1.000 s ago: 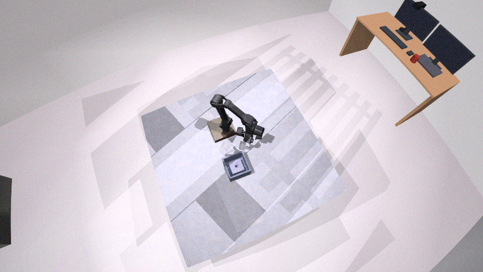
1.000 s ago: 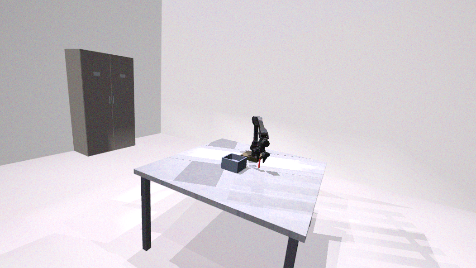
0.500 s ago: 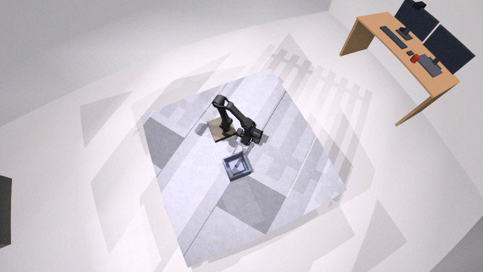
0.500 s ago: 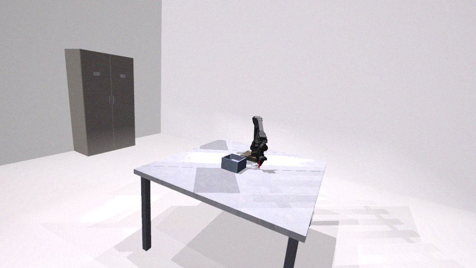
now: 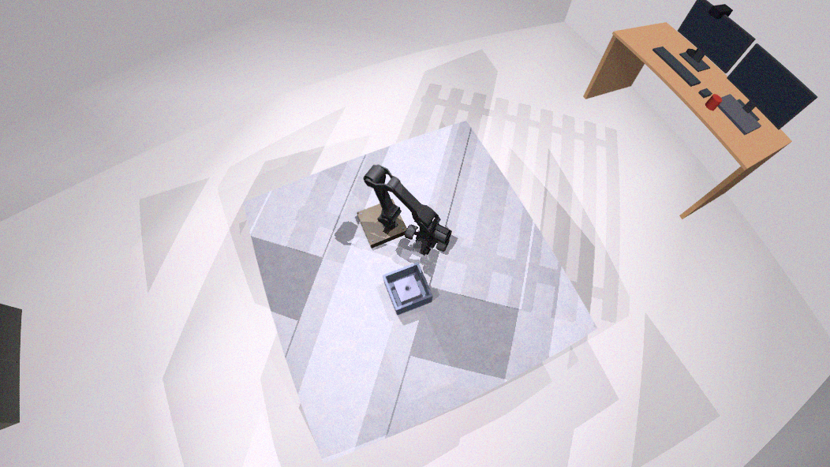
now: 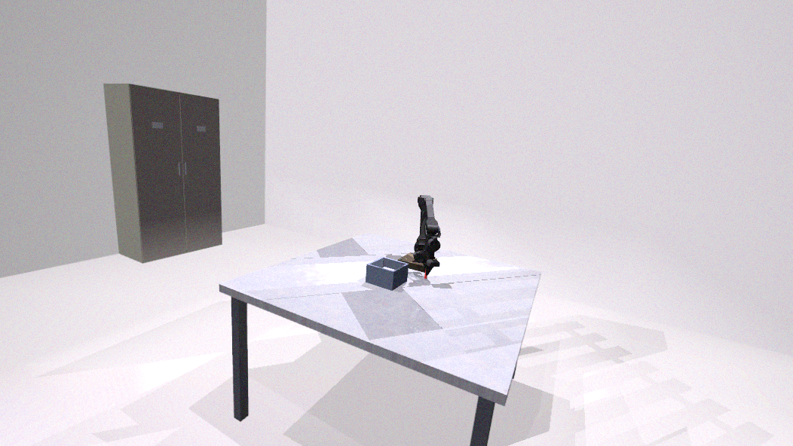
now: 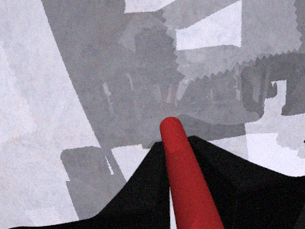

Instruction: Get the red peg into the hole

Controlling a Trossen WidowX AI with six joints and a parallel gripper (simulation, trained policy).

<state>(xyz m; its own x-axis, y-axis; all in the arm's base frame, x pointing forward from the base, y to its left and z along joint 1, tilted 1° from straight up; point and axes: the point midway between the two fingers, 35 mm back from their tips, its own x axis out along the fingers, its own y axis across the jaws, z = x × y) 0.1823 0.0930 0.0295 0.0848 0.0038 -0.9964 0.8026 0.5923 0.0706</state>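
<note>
My gripper tip is 17 cm to the left of the pale plate, 13 cm short of it and 1 cm below it. Also, from my gripper tip: grey box (17 cm to the right, 13 cm ahead, 1 cm below); then red peg (2 cm above).
</note>
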